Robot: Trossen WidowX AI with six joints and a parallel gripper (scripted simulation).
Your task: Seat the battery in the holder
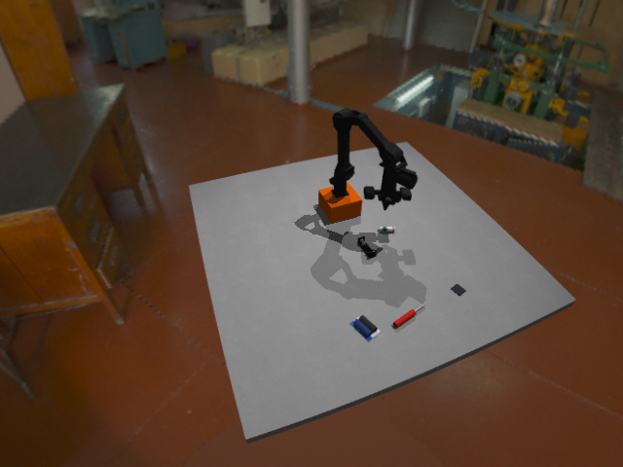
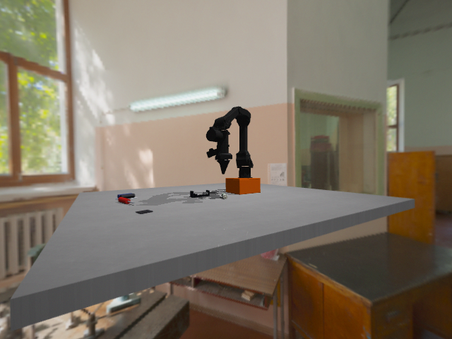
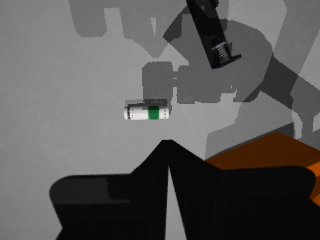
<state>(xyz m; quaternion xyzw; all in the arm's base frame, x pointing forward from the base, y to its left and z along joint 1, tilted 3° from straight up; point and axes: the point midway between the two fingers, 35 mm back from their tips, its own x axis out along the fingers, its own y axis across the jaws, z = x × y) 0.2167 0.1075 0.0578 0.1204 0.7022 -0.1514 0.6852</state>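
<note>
Now: the battery 11 cm below my gripper tip, 2 cm to the left of it and 1 cm ahead of it. Round my gripper tip: red-handled screwdriver 43 cm ahead, 11 cm to the right, 11 cm below; then dark square cover 40 cm ahead, 12 cm to the left, 12 cm below.
</note>
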